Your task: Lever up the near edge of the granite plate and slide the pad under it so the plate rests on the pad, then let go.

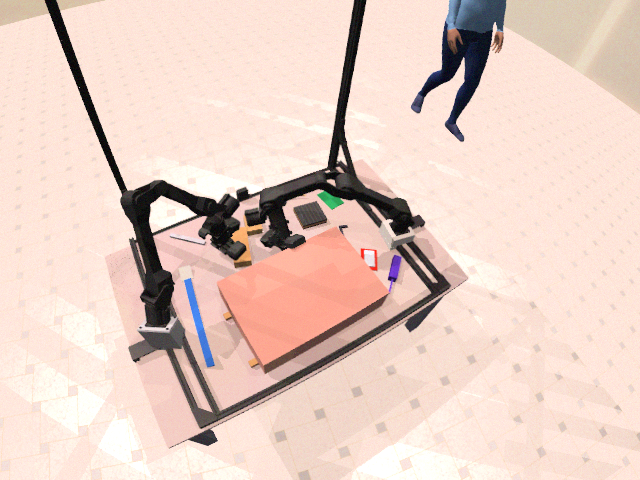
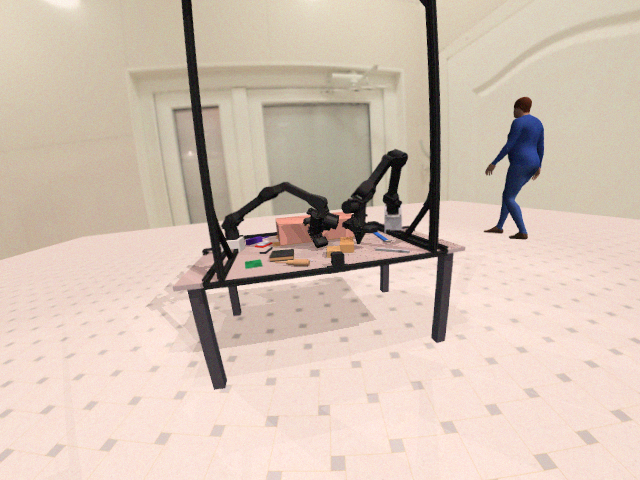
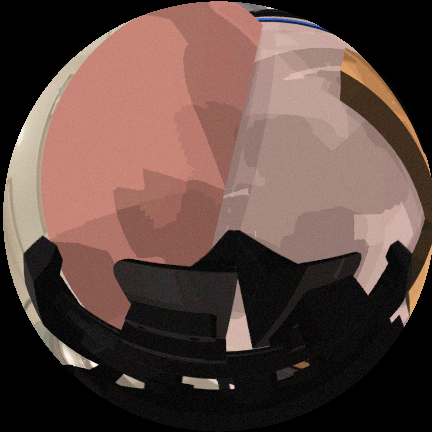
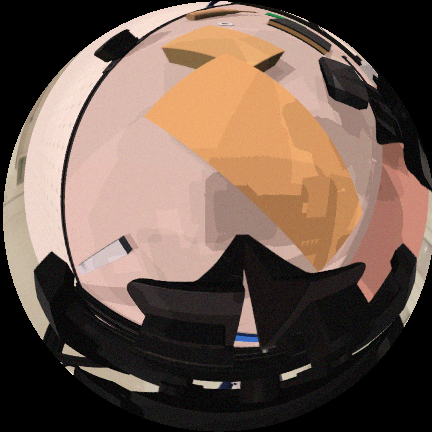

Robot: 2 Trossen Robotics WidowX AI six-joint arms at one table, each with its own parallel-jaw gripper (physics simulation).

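Frame: origin at the left arm's base, x ahead, y left, z up, level; metres.
Seen in the pictures: left gripper, fingertip midpoint: [image 2: 314, 242] [image 3: 232, 235] [image 4: 377, 140]; right gripper, fingertip midpoint: [image 1: 226, 253] [image 2: 358, 244] [image 4: 241, 239]; left arm's base, link origin: [image 1: 399, 227] [image 2: 232, 238]; right arm's base, link origin: [image 1: 158, 322] [image 2: 393, 210].
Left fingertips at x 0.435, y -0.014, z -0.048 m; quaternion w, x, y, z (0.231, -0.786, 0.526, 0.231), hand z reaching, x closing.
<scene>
Offsets run from my left fingertips to a thing's middle. "*": to the spot under its first point.
The granite plate @(dz +0.054, dx +0.017, dy +0.174 m) [image 1: 305, 294] [image 2: 292, 230] [image 3: 125, 125] [image 4: 395, 200] is a big salmon slab, with orange strips [image 1: 253, 363] poking out beneath its left side; any tilt is hard to tell. A long orange block @(dz +0.003, dx +0.158, dy -0.105 m) [image 1: 241, 248] [image 2: 346, 244] [image 4: 250, 125], possibly the pad, lies off the plate on the robot's side, touching or close to a shorter orange block @(dz -0.001, dx +0.086, dy -0.197 m) [image 1: 253, 225] [image 4: 225, 42]. My left gripper [image 2: 320, 241] [image 3: 232, 235] is shut and empty, low at the plate's robot-side edge; contact is unclear. My right gripper [image 2: 358, 240] [image 4: 241, 239] is shut and empty, beside the long block.
A dark ribbed square @(* dz +0.006, dx -0.142, dy -0.175 m) [image 1: 310, 214] and a green sheet @(dz -0.015, dx -0.261, dy -0.249 m) [image 1: 330, 199] lie behind the plate. A purple screwdriver @(dz -0.001, dx -0.338, dy +0.174 m) [image 1: 394, 267] and a red-and-white card @(dz -0.009, dx -0.285, dy +0.078 m) [image 1: 376, 259] lie right of it, a blue strip @(dz -0.006, dx +0.370, dy +0.106 m) [image 1: 197, 320] left. A silver tool @(dz -0.011, dx +0.346, dy -0.212 m) [image 1: 187, 238] lies near the right gripper.
</scene>
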